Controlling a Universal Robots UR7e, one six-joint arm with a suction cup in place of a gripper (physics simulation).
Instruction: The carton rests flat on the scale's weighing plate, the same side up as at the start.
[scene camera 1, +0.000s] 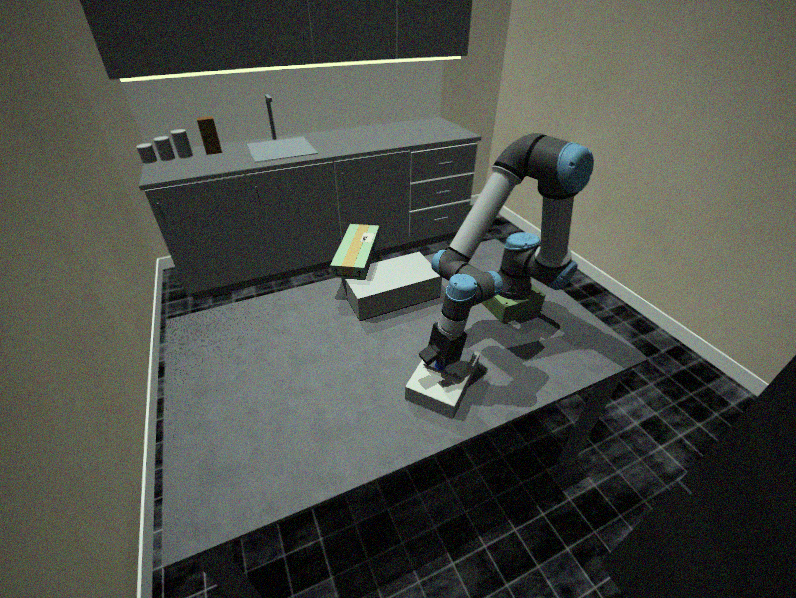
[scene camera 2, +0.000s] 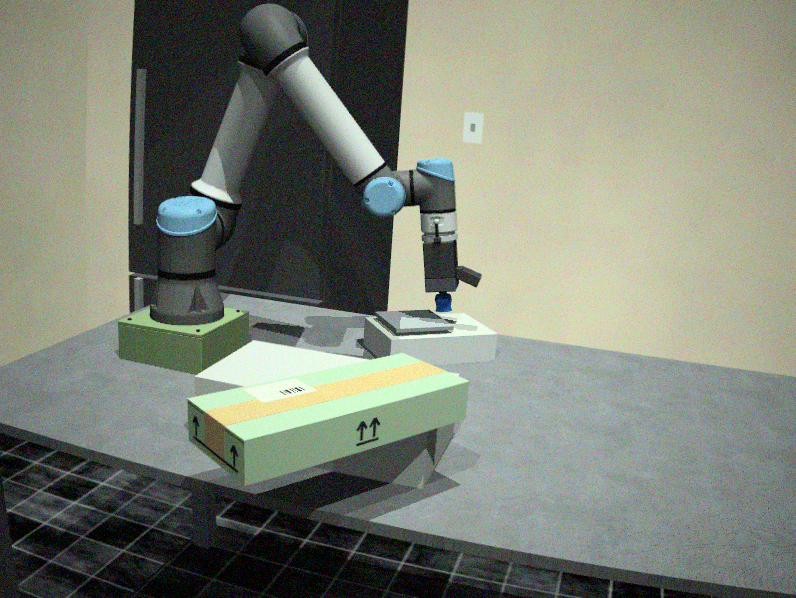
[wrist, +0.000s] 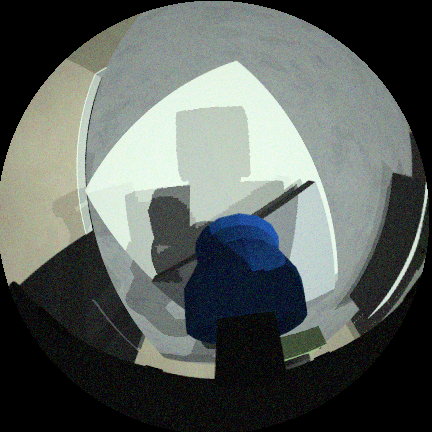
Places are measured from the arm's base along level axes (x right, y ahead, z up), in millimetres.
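Pixels of known places: hand at its tool point: (scene camera 1: 440, 366) (scene camera 2: 443, 310) (wrist: 237, 252); arm's base at its link origin: (scene camera 1: 511, 287) (scene camera 2: 187, 315) (wrist: 286, 362).
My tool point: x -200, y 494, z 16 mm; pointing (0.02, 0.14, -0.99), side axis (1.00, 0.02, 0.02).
For each thing: its top centre in the pictures, then the offset to it from my tool point. Level surfaces: height alone.
- carton at its top centre: (scene camera 2: 335, 389) (scene camera 1: 356, 243) dy -58, dx +689, dz +67 mm
- large white block at its top centre: (scene camera 2: 330, 375) (scene camera 1: 391, 273) dy -114, dx +497, dz +11 mm
- low white box at its top centre: (wrist: 244, 268) (scene camera 2: 431, 318) (scene camera 1: 444, 365) dy -25, dx +7, dz -18 mm
- table at its surface level: dz -95 mm
The carton (scene camera 1: 355, 247) (scene camera 2: 341, 411), green with orange tape, lies label side up on a large white block (scene camera 1: 400, 273) (scene camera 2: 270, 359) and overhangs its end. The apparent scale, a low white box (scene camera 1: 429, 400) (scene camera 2: 437, 350) (wrist: 220, 90), stands apart from it. A thin grey plate (scene camera 1: 474, 363) (scene camera 2: 411, 321) (wrist: 282, 200) lies on part of its top; my arm mostly hides the plate in scene camera 1. My gripper (scene camera 1: 438, 365) (scene camera 2: 443, 307) (wrist: 245, 235), a blue suction cup, is open, with nothing on it. It hangs slightly above the low box, beside the plate.
The arm's green base (scene camera 1: 514, 307) (scene camera 2: 160, 344) stands behind the large block in scene camera 2. The table (scene camera 1: 270, 399) (scene camera 2: 611, 437) has its edge near the carton's overhanging end. A kitchen counter (scene camera 1: 379, 144) runs along the back wall in scene camera 1.
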